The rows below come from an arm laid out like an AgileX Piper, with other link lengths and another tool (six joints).
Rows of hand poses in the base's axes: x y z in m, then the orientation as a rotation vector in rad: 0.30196 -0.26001 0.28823 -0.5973 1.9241 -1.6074; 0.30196 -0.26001 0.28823 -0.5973 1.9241 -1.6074; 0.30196 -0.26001 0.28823 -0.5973 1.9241 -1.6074; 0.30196 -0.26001 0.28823 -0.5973 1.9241 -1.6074; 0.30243 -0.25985 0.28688 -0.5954 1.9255 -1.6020; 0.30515 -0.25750 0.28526 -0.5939 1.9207 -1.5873; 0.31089 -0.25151 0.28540 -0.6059 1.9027 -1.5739; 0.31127 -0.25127 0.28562 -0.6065 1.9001 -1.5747; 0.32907 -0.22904 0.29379 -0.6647 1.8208 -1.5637; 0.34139 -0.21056 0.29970 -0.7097 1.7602 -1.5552; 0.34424 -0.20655 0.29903 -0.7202 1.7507 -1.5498; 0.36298 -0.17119 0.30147 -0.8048 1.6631 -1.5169; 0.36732 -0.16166 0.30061 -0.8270 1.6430 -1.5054; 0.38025 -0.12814 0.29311 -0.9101 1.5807 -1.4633; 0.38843 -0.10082 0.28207 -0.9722 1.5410 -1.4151; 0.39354 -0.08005 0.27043 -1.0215 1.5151 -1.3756; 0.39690 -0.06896 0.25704 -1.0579 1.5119 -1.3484; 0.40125 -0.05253 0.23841 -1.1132 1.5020 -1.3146; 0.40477 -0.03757 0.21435 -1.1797 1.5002 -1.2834; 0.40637 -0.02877 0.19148 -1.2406 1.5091 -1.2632; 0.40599 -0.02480 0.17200 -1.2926 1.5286 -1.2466; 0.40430 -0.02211 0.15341 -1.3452 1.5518 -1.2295
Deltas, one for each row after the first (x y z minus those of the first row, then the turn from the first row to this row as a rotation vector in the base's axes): 0.00000 0.00000 0.00000 0.0000 0.0000 0.0000; 0.00000 0.00000 0.00000 0.0000 0.0000 0.0000; 0.00000 0.00000 0.00000 0.0000 0.0000 0.0000; 0.00047 0.00016 -0.00135 0.0044 -0.0013 0.0012; 0.00319 0.00251 -0.00297 0.0129 -0.0082 0.0107; 0.00893 0.00850 -0.00283 0.0130 -0.0155 0.0324; 0.00931 0.00874 -0.00261 0.0115 -0.0167 0.0336; 0.02711 0.03097 0.00556 -0.0217 -0.0349 0.1063; 0.03943 0.04945 0.01147 -0.0482 -0.0470 0.1618; 0.04228 0.05346 0.01080 -0.0507 -0.0474 0.1740; 0.06102 0.08882 0.01324 -0.0826 -0.0534 0.2727; 0.06536 0.09835 0.01238 -0.0884 -0.0530 0.2985; 0.07829 0.13187 0.00488 -0.1068 -0.0416 0.3869; 0.08647 0.15919 -0.00616 -0.1077 -0.0296 0.4582; 0.09158 0.17996 -0.01780 -0.1058 -0.0154 0.5119; 0.09494 0.19105 -0.03119 -0.0997 0.0054 0.5413; 0.09929 0.20748 -0.04982 -0.0975 0.0361 0.5838; 0.10281 0.22244 -0.07388 -0.0976 0.0811 0.6226; 0.10441 0.23124 -0.09675 -0.0994 0.1301 0.6462; 0.10403 0.23521 -0.11623 -0.0970 0.1791 0.6580; 0.10234 0.23790 -0.13482 -0.0933 0.2308 0.6670
